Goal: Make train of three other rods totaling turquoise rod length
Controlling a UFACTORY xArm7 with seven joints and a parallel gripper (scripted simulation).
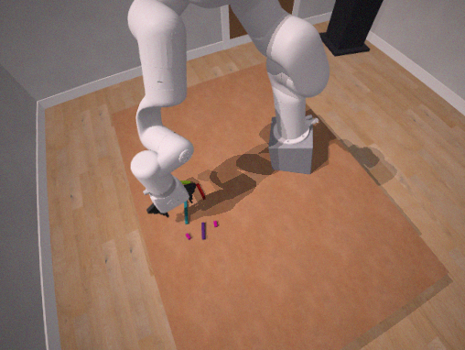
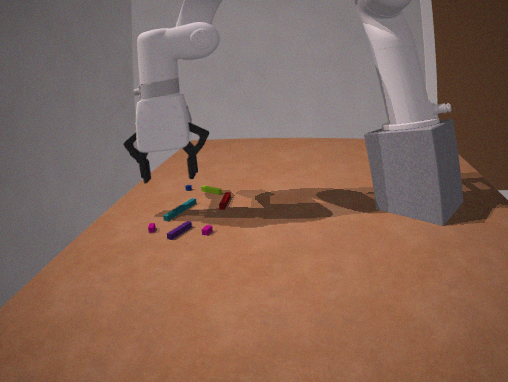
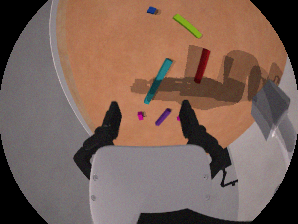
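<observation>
The blue rod lies 30 mm ahead of my hand, 130 mm to the right of it and 70 mm below it. From my hand the other things lie so: turquoise rod 10 mm behind, 10 mm to the right, 70 mm below; purple rod 60 mm behind, 80 mm to the left, 70 mm below; red rod 80 mm behind, 70 mm to the right, 70 mm below.
</observation>
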